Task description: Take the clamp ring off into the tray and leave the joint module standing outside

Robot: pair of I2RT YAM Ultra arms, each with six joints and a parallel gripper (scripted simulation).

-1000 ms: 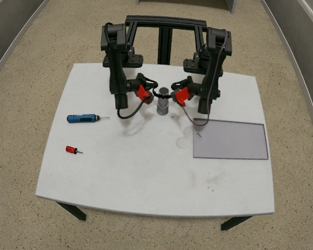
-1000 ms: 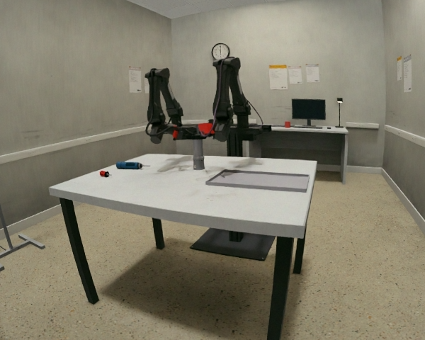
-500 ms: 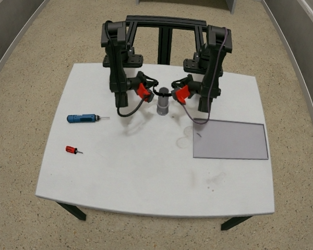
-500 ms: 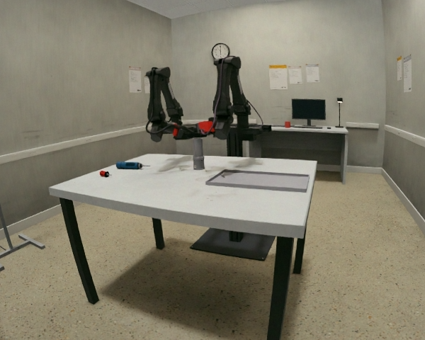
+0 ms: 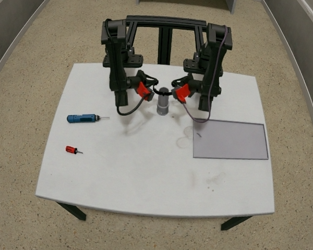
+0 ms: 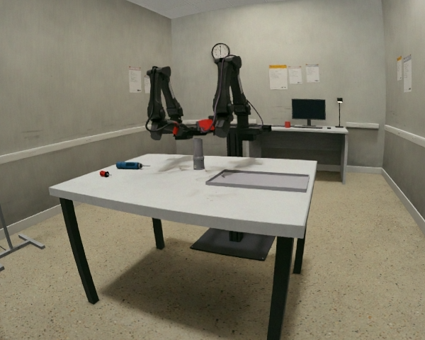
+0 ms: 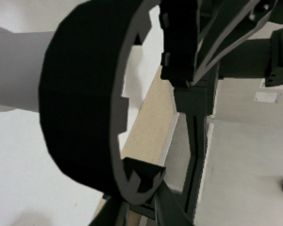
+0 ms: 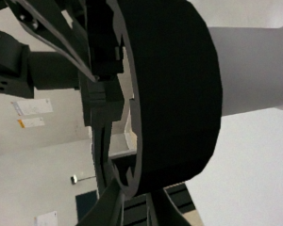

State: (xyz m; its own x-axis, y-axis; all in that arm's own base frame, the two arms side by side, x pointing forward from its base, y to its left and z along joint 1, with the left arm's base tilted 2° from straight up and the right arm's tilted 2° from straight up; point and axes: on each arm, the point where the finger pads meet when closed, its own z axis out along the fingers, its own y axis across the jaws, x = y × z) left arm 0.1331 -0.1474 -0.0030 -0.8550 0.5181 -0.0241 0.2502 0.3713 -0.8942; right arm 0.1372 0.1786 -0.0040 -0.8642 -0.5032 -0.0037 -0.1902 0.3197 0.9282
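My left gripper is now 5 cm to the left of the black clamp ring and 4 cm short of it. Round my left hand: grey joint module 16 cm below, 4 cm to the right, 3 cm ahead; small grey pin 18 cm below, 15 cm ahead, 14 cm to the left; grey link tube 8 cm below, 4 cm to the right, 3 cm ahead.
The black clamp ring lies 5 cm to the left of my right hand and 4 cm ahead of it. Round my right hand: grey joint module: 16 cm below, 5 cm to the left, 3 cm ahead; small grey pin: 23 cm to the left, 18 cm below, 15 cm ahead; grey link tube: 8 cm below, 5 cm to the left, 3 cm ahead.
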